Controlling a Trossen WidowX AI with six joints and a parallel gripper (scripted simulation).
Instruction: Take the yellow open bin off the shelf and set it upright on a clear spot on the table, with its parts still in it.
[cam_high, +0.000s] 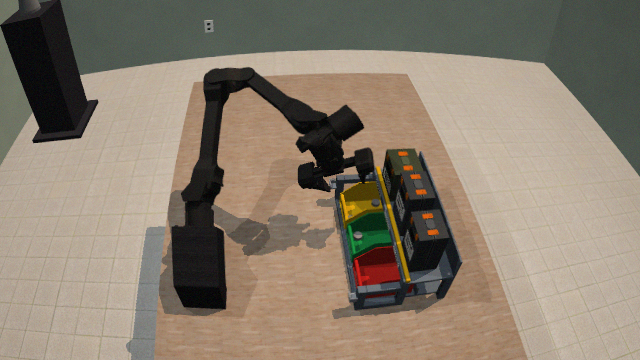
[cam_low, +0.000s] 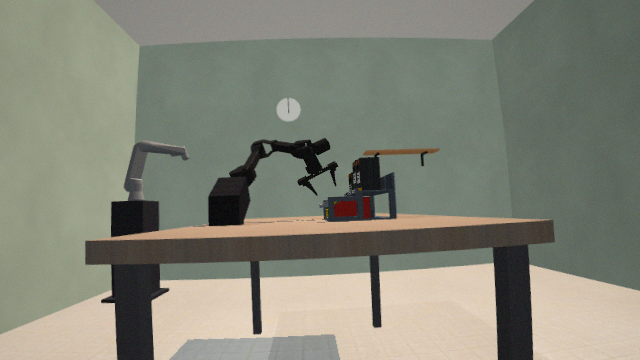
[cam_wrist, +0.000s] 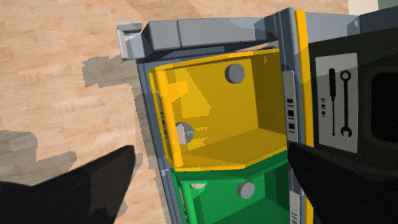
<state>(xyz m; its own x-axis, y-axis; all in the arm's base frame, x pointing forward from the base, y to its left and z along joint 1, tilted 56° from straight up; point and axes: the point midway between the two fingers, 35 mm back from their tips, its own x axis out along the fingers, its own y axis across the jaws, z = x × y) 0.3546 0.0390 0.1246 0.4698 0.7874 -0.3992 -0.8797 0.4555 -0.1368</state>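
Now: hand 110 mm above the yellow bin, 80 mm short of it and 10 mm to the right of it. The rest, counted from my hand: red bin: 210 mm to the right, 110 mm below, 80 mm ahead; yellow rail: 110 mm ahead, 100 mm to the right, 50 mm below; green bin: 110 mm below, 100 mm to the right, 80 mm ahead.
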